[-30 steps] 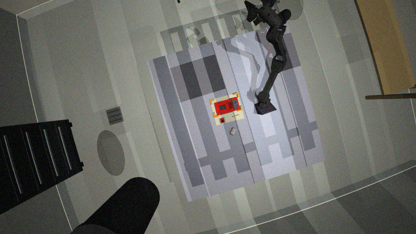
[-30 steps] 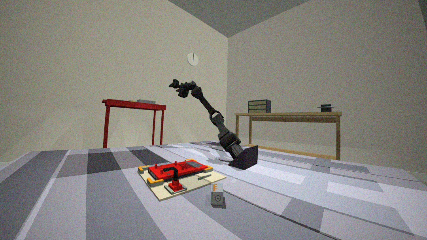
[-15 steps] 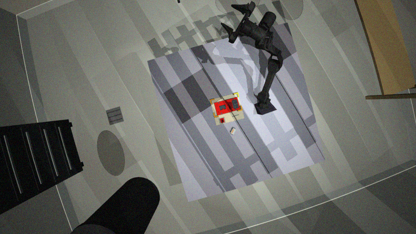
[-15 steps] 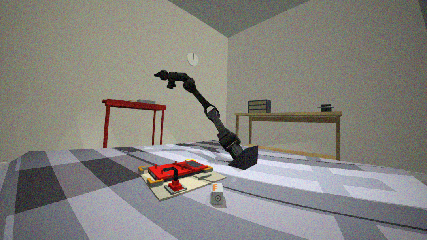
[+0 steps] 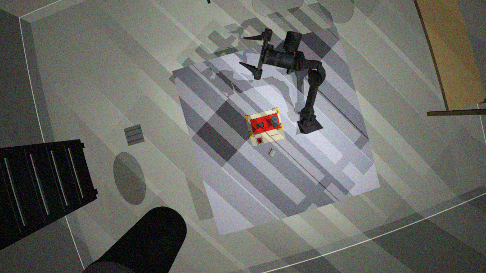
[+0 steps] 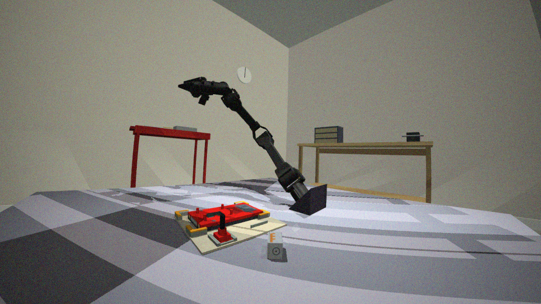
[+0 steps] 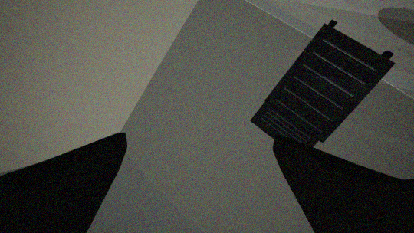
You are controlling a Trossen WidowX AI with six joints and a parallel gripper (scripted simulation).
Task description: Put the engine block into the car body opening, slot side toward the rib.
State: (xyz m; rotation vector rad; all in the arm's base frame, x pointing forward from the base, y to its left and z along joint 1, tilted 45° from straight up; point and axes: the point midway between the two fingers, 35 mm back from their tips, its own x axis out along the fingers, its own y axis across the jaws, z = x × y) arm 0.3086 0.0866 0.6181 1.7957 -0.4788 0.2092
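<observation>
My gripper tip is now 54 cm to the right of the engine block, 48 cm above it and 10 cm past it. Also, from my gripper tip: black upright peg: 46 cm below, 44 cm to the left, 3 cm behind.
</observation>
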